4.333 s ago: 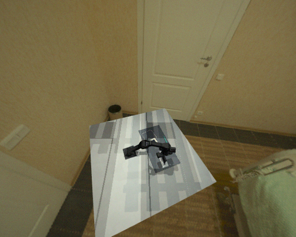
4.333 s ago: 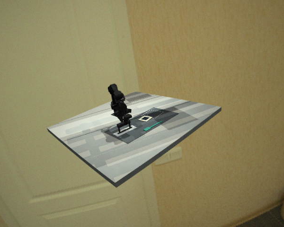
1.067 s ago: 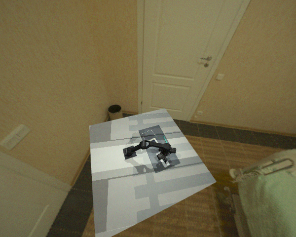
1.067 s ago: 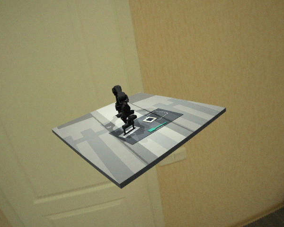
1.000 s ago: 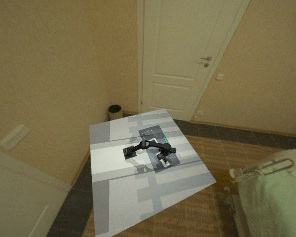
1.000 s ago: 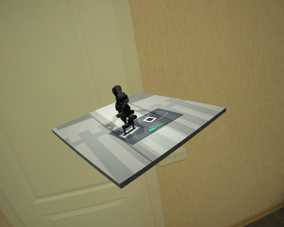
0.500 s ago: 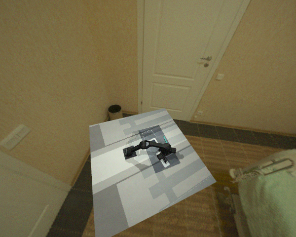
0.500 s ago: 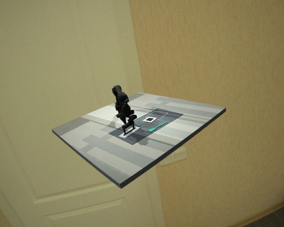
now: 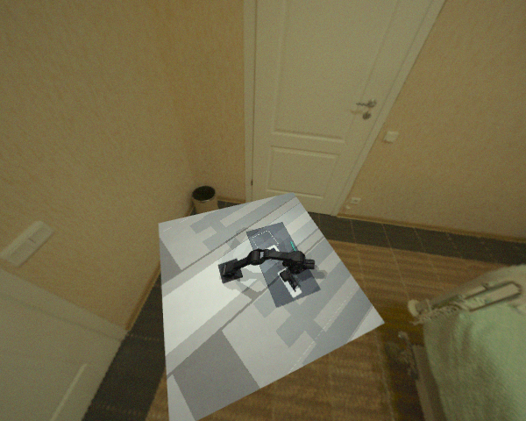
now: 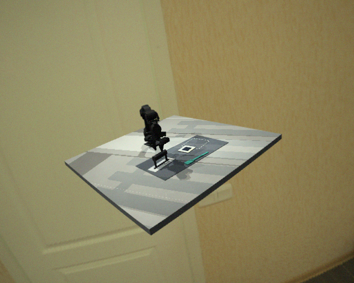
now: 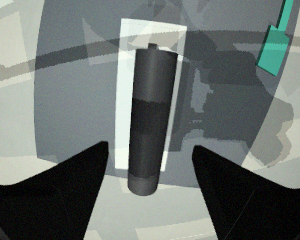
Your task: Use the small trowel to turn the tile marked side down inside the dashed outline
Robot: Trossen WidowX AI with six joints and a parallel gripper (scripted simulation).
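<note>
Now: the dark mat 200 mm to the left of my gripper tip, 120 mm below it and 20 mm behind it. Round my gripper tip: tile (250 mm to the left, 100 mm below, 60 mm behind).
</note>
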